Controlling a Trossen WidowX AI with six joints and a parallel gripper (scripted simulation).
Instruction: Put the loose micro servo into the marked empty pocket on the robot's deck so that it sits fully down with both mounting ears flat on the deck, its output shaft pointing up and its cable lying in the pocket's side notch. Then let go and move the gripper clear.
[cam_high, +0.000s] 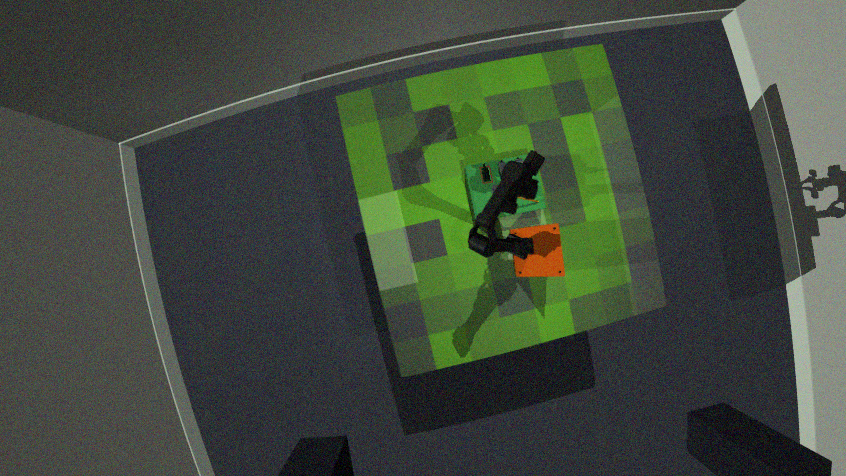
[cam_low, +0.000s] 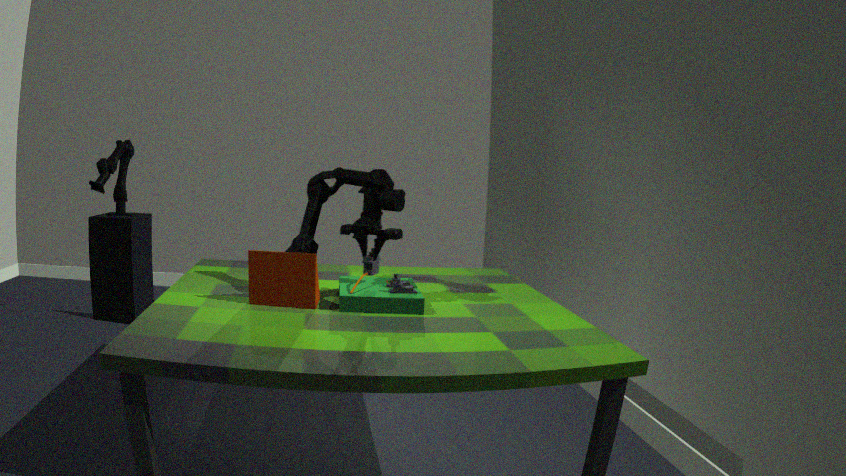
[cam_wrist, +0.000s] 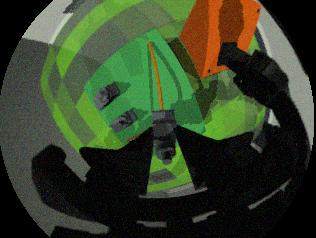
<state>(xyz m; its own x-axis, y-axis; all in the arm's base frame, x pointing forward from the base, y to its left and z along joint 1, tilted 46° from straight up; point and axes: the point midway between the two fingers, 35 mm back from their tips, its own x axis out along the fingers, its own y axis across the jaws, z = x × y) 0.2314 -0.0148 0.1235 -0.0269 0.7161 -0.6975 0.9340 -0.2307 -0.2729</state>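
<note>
Right now the green deck is 10 cm below my gripper tip, 3 cm to the right of it and 1 cm behind it.
</note>
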